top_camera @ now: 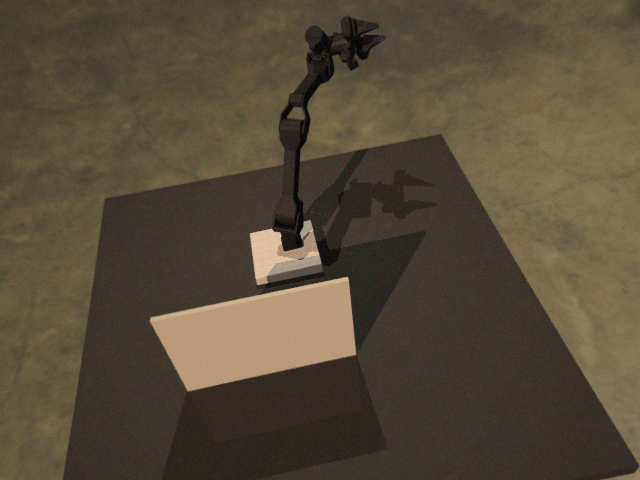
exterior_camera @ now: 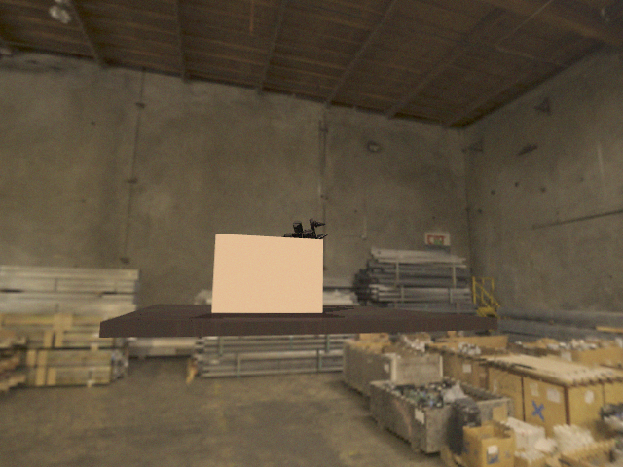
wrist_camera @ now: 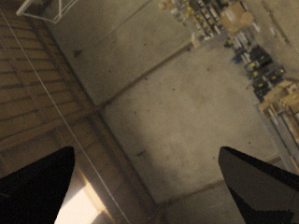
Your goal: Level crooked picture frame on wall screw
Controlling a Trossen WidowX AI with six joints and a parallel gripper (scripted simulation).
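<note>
Now: gripper tip 74 cm short of the yellow picture frame, 55 cm to the left of it and 33 cm above it. From my gripper tip the other things lie so: wall panel 75 cm ahead, 54 cm to the right, 35 cm below.
</note>
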